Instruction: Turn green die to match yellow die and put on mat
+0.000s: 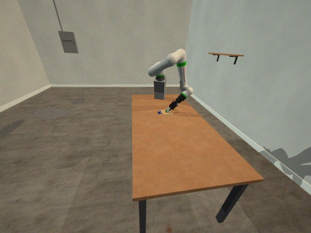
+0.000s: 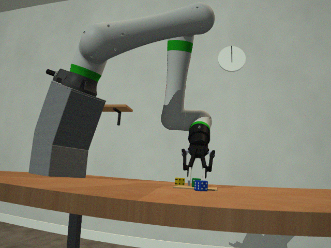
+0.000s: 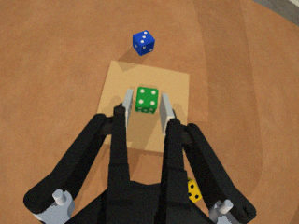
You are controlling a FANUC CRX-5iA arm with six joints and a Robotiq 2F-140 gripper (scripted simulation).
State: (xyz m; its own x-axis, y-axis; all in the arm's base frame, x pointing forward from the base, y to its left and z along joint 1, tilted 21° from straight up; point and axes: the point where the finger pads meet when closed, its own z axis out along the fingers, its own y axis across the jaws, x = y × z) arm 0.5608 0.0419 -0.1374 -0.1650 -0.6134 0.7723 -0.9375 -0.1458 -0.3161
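The green die is 20 mm to the right of my hand and 20 mm below it. The rest, counted from my hand: blue die (30 mm ahead, 130 mm to the right, 20 mm below); yellow die (80 mm behind, 100 mm to the left, 20 mm below); tan mat (20 mm to the right, 40 mm below).
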